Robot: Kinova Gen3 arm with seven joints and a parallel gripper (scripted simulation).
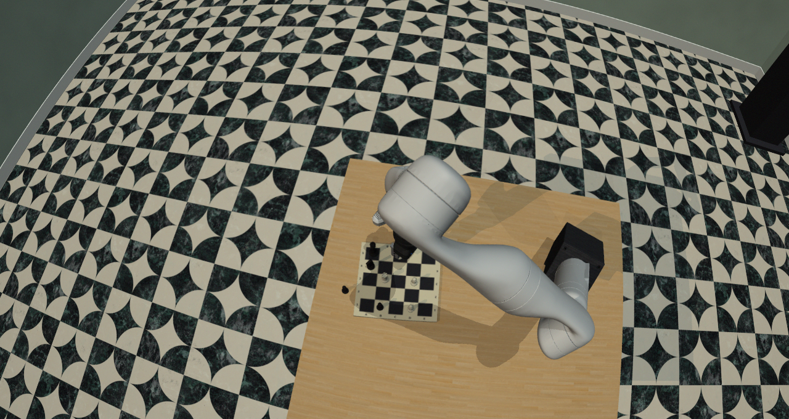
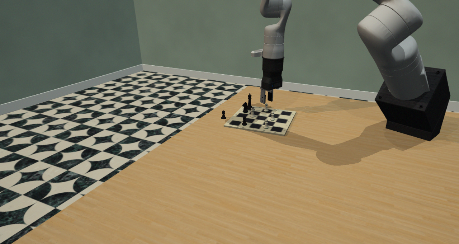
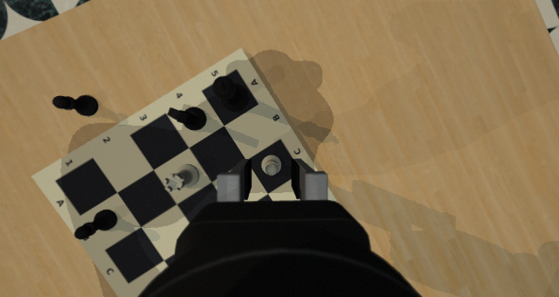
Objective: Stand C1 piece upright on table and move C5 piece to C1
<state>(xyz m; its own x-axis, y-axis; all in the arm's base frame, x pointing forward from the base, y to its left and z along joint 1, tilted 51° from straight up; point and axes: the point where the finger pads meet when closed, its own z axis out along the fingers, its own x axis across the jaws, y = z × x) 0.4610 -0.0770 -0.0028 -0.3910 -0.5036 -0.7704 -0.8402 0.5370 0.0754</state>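
The black king is 70 mm ahead of my hand and 30 mm below it. From my hand the other things lie so: black knight (70 mm ahead, 50 mm to the left, 40 mm below); chessboard (10 mm behind, 70 mm to the left, 60 mm below).
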